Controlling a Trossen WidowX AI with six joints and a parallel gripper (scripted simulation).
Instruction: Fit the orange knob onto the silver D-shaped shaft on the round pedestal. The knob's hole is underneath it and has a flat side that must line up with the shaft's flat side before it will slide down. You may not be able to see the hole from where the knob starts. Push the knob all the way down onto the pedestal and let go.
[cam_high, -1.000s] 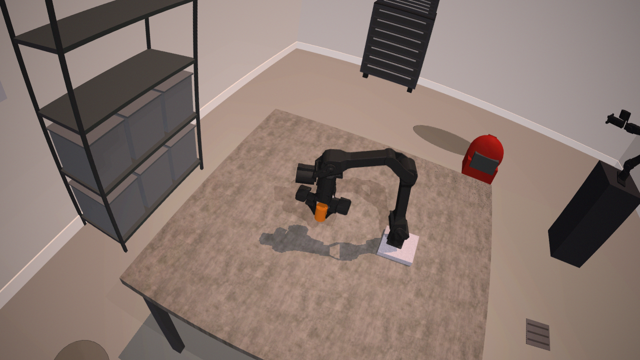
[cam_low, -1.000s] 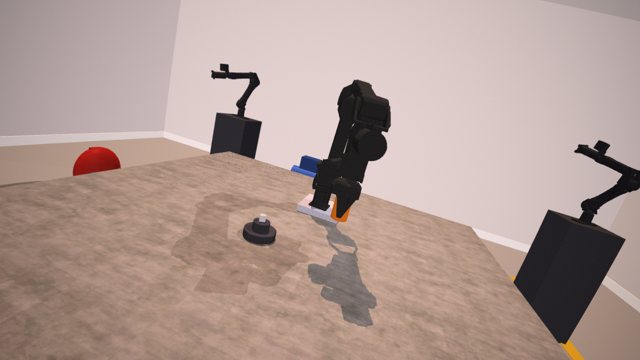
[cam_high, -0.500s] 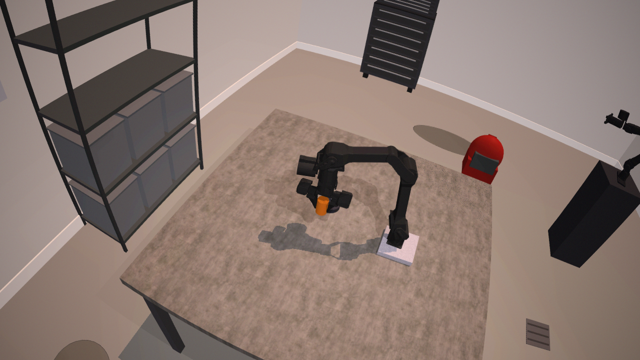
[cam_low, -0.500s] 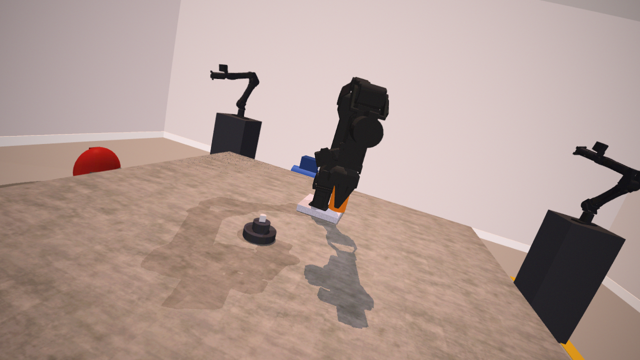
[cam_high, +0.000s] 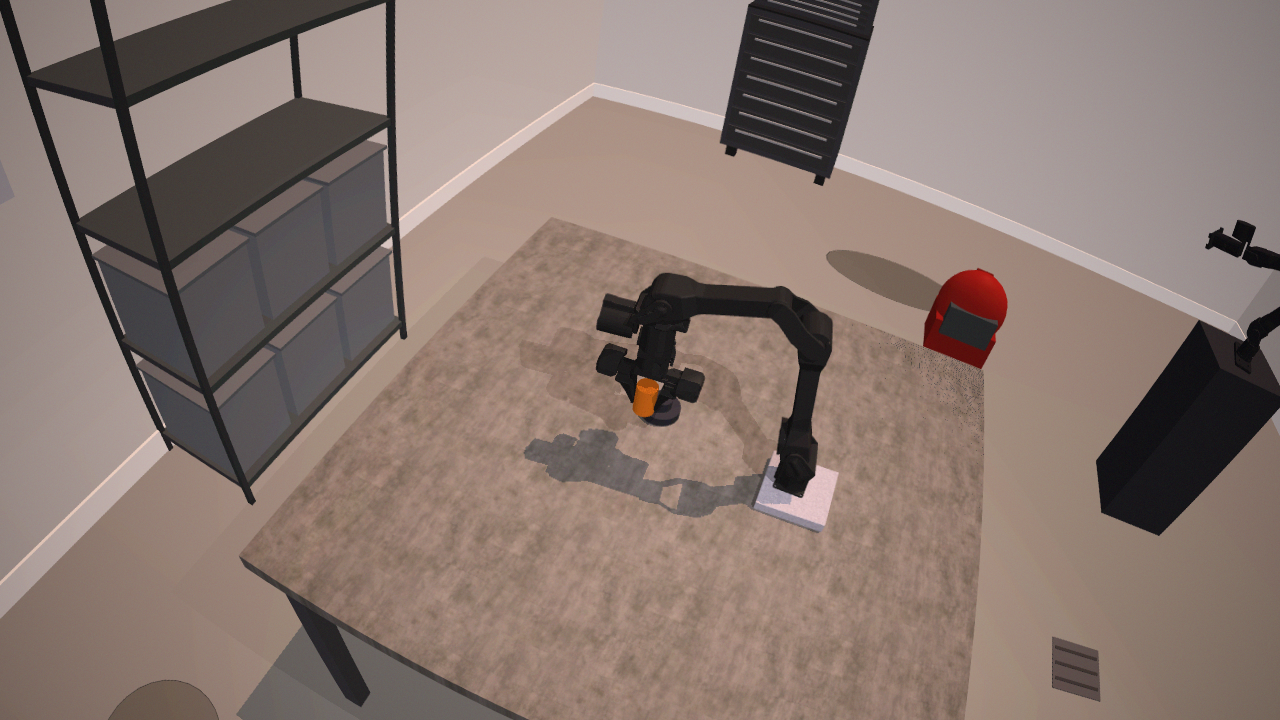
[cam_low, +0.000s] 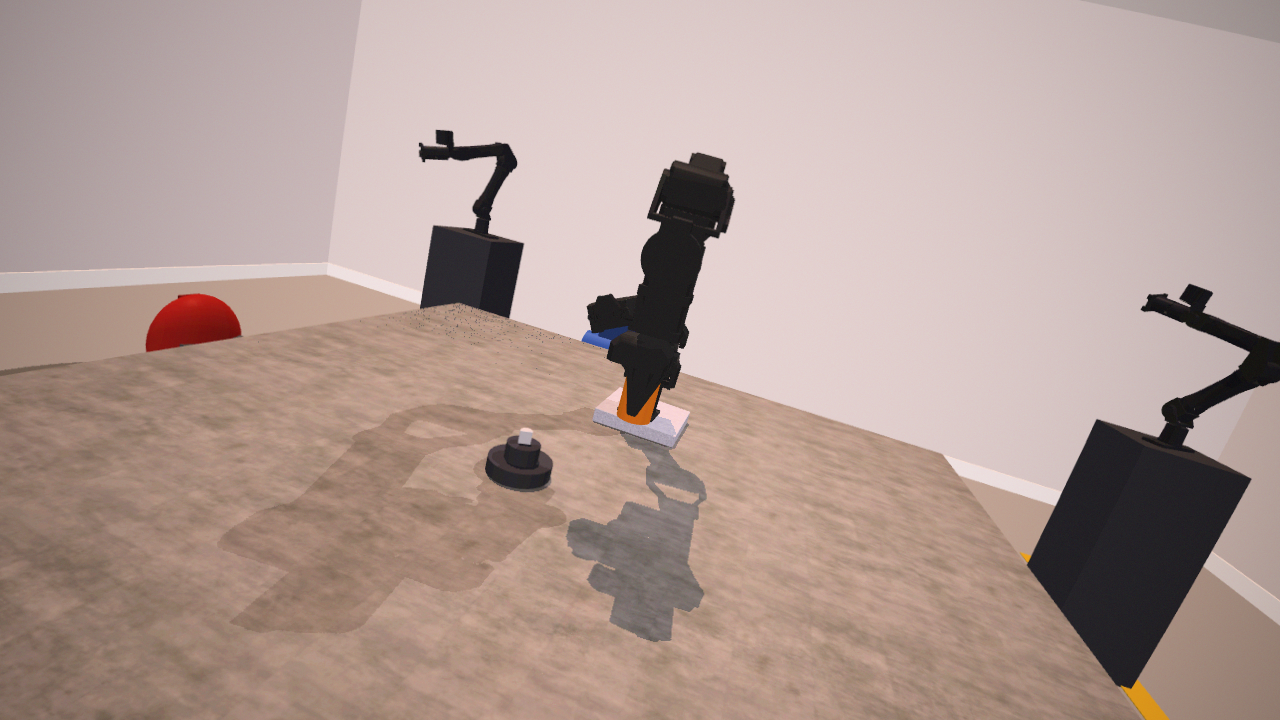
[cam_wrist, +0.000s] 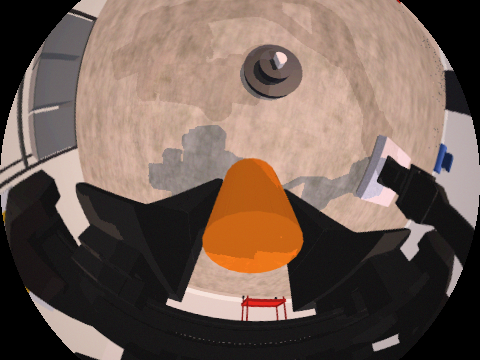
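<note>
The round pedestal is 13 cm to the right of my gripper tip and 10 cm below it. Also, from my gripper tip: orange knob (3 cm above).
</note>
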